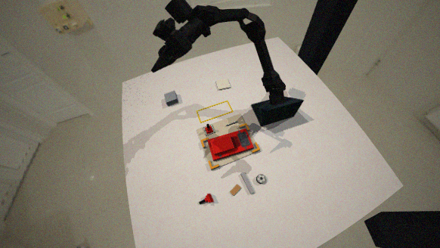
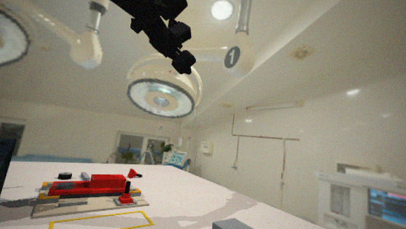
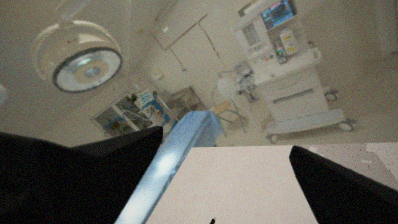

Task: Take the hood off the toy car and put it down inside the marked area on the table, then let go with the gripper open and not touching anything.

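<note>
My gripper tip is 15 cm past the red hood, 11 cm to the right of it and 41 cm above it. Also, from my gripper tip: grey block (7 cm ahead, 27 cm to the right, 43 cm below); then tan block (16 cm behind, 32 cm to the left, 44 cm below); then grey bar (22 cm behind, 30 cm to the left, 44 cm below).
</note>
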